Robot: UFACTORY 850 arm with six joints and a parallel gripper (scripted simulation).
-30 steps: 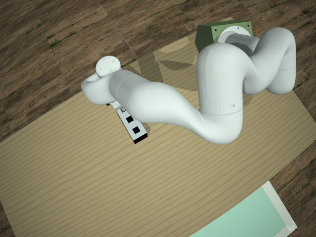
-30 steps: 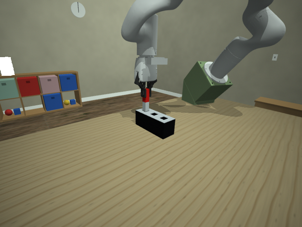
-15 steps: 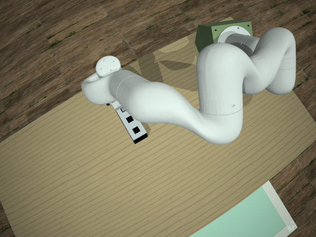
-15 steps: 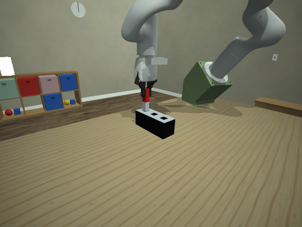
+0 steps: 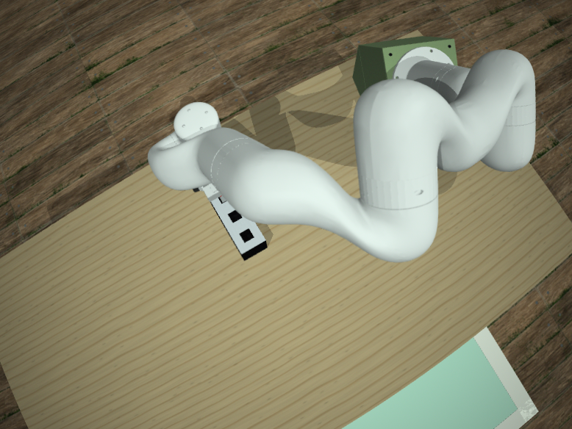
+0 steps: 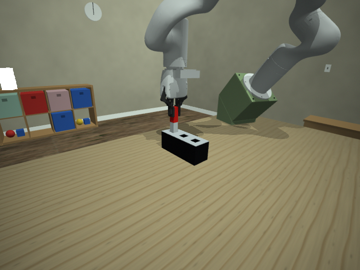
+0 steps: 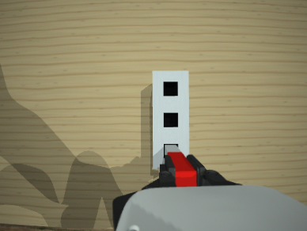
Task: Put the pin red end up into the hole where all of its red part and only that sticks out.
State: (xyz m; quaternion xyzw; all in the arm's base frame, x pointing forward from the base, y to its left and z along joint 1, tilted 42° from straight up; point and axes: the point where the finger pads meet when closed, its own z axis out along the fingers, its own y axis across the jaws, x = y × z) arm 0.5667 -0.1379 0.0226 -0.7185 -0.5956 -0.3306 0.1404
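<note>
Now: the pin 1 cm below my hand. Also, from my hand: block: 6 cm to the left, 12 cm below.
</note>
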